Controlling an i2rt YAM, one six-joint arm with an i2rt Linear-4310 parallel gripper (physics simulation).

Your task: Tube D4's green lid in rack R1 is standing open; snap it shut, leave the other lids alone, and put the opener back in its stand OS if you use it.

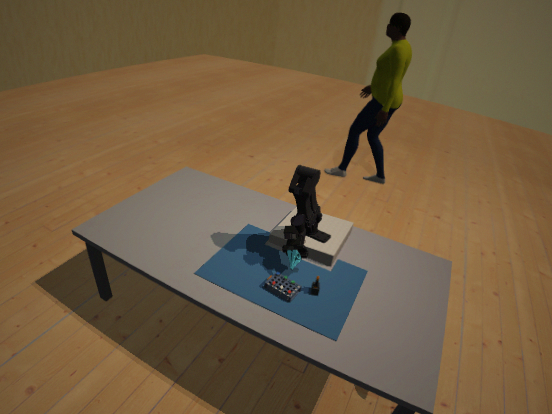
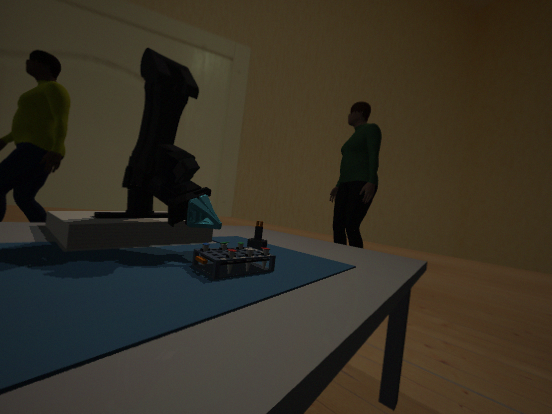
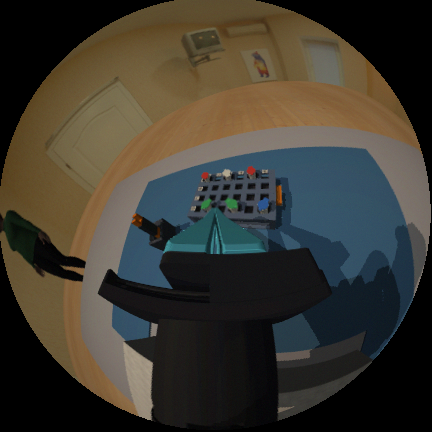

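Pixels of known places: gripper, fingertip midpoint: [image 1: 291,269] [image 2: 220,226] [image 3: 214,212]; arm's base at its link origin: [image 1: 310,232] [image 2: 139,216].
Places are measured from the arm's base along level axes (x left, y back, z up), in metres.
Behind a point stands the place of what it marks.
The dark grey rack R1 [image 1: 281,287] @(x 0.109, y -0.389, z -0.012 m) [image 2: 215,270] @(x 0.037, y -0.404, z -0.039 m) [image 3: 272,200] @(x 0.038, y -0.346, z -0.022 m) stands on the blue mat and holds several small tubes. Two green lids show in its row nearest the arm, one green lid [image 3: 206,204] @(x 0.123, y -0.329, z -0.011 m) at the left and another green lid [image 3: 231,204] @(x 0.087, y -0.330, z -0.010 m) beside it. Which is D4, and how far each stands open, is too small to tell. The black opener [image 1: 317,280] @(x 0.211, y -0.286, z 0.021 m) [image 2: 259,230] @(x 0.206, y -0.285, z 0.010 m) [image 3: 145,224] @(x 0.203, y -0.280, z 0.011 m) with orange tips stands upright in its dark stand OS [image 1: 315,289] @(x 0.216, y -0.297, z -0.020 m) [image 2: 257,243] @(x 0.198, y -0.293, z -0.021 m) [image 3: 162,234] @(x 0.190, y -0.277, z -0.018 m) beside the rack. My gripper [image 1: 294,267] @(x 0.091, y -0.302, z 0.018 m) [image 2: 219,227] @(x 0.091, y -0.302, z 0.018 m) [image 3: 214,212] @(x 0.091, y -0.302, z 0.018 m) is shut with empty teal fingers, above the mat on the arm's side of the rack.
A blue lid [image 3: 263,204] @(x 0.048, y -0.332, z -0.011 m) is in the same row; two red lids and a white lid [image 3: 227,173] @(x 0.106, y -0.386, z -0.011 m) are in the far row. An orange piece [image 3: 279,195] @(x 0.029, y -0.359, z -0.029 m) is on the rack's side. The arm stands on a pale block [image 1: 320,240] @(x 0.076, y -0.034, z 0.012 m) [image 2: 135,236] @(x -0.028, y -0.125, z -0.034 m). Two people stand beyond the table.
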